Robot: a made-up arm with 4 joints. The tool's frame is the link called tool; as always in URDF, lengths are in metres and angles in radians. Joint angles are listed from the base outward. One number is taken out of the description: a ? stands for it. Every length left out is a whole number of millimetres.
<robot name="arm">
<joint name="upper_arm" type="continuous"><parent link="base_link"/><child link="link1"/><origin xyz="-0.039 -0.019 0.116" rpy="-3.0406 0.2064 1.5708"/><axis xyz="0 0 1"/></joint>
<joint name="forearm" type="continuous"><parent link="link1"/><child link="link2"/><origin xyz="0.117 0.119 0.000" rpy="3.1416 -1.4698 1.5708"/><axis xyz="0 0 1"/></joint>
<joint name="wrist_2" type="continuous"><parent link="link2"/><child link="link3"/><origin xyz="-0.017 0.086 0.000" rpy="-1.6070 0.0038 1.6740"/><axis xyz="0 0 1"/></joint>
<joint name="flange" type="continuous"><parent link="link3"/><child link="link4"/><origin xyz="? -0.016 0.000" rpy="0.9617 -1.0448 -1.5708"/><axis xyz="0 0 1"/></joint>
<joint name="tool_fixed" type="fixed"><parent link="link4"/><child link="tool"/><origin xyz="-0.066 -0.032 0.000" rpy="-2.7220 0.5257 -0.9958"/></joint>
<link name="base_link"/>
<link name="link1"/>
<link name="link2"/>
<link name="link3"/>
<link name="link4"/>
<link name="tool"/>
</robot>
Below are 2 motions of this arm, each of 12 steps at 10 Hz.
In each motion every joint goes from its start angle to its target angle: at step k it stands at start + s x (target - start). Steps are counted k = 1, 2, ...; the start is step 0. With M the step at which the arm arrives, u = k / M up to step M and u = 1 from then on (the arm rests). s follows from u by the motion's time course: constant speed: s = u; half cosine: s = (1 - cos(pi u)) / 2; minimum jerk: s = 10 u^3 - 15 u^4 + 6 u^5.
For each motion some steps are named. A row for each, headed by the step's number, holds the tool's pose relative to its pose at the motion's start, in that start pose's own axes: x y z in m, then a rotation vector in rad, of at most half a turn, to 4 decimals.
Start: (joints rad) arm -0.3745 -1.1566 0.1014 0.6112
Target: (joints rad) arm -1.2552 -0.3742 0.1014 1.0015
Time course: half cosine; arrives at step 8
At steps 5, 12:
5: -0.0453 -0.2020 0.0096 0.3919 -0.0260 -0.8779
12: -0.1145 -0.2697 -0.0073 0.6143 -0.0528 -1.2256

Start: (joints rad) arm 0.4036 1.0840 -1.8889 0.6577
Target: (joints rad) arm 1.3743 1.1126 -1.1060 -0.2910
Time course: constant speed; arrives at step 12
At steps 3, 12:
3: 0.0119 -0.0433 0.0482 0.3671 0.0719 0.1642
12: 0.0807 -0.2188 0.0849 1.4011 0.0035 0.4708

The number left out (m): 0.079
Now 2 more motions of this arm.
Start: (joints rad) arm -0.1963 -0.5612 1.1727 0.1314
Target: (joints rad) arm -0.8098 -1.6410 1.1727 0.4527
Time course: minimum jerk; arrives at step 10
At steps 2, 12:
2: -0.0033 0.0051 0.0051 -0.0423 -0.0410 0.0348
12: -0.0795 0.0503 0.0148 -0.8531 -0.6705 0.5173

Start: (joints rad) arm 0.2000 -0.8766 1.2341 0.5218
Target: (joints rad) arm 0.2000 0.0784 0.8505 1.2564
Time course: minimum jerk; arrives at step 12
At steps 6, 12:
6: 0.0533 -0.0724 -0.0407 -0.2271 0.2308 -0.6667
12: 0.0423 -0.1625 -0.0913 -0.4946 0.5790 -1.2154

